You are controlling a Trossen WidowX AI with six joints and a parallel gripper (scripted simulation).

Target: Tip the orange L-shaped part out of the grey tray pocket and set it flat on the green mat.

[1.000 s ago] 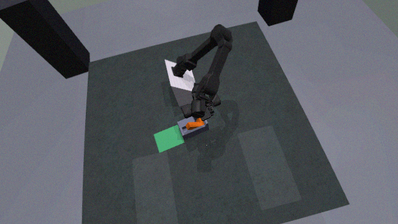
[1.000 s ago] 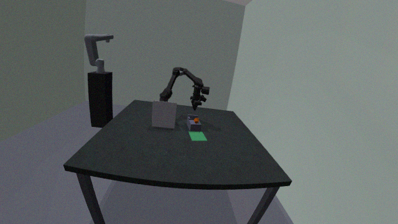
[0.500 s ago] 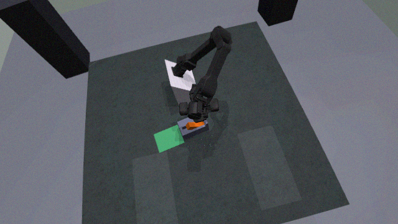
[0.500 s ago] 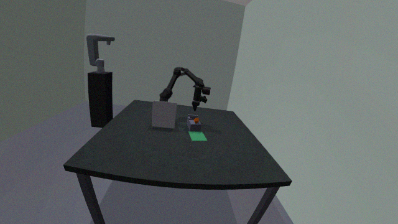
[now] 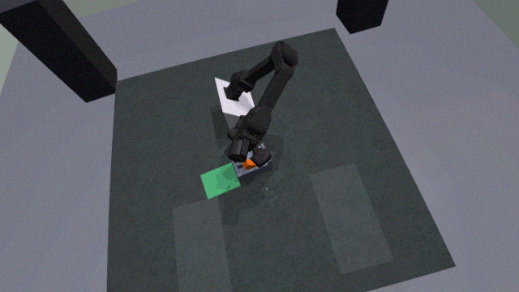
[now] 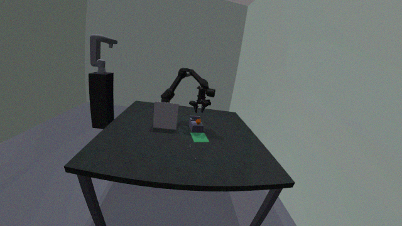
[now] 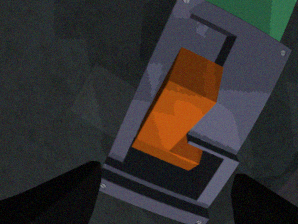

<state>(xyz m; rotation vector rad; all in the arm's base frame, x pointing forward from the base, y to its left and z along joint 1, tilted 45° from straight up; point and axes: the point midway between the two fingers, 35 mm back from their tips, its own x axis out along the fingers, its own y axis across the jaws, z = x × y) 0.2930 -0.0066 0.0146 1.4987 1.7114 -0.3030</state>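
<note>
The orange L-shaped part is 10 cm below my gripper tip, 2 cm behind it and 1 cm to the left of it. From my gripper tip the other things lie so: green mat: 17 cm to the right, 16 cm below.
</note>
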